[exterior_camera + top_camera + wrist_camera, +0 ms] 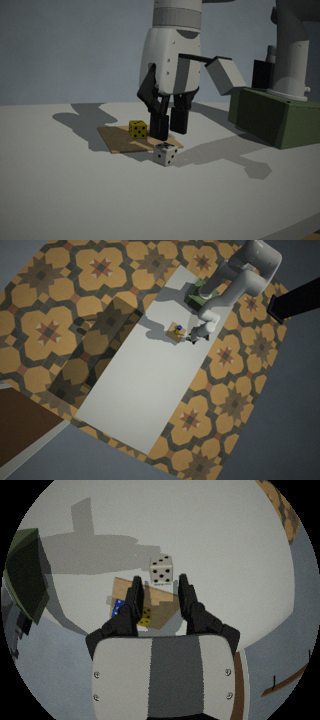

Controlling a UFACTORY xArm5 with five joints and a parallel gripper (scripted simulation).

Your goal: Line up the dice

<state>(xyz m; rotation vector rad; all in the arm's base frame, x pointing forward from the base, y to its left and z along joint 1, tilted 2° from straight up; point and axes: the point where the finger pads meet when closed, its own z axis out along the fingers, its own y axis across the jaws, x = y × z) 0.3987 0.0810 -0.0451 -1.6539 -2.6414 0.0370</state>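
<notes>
The white die is 50 mm below my hand. From my hand the other things lie so: blue die: 40 mm behind, 110 mm to the right, 50 mm below; yellow die: 10 mm ahead, 120 mm to the right, 50 mm below; tan mat: 10 mm ahead, 120 mm to the right, 60 mm below.
</notes>
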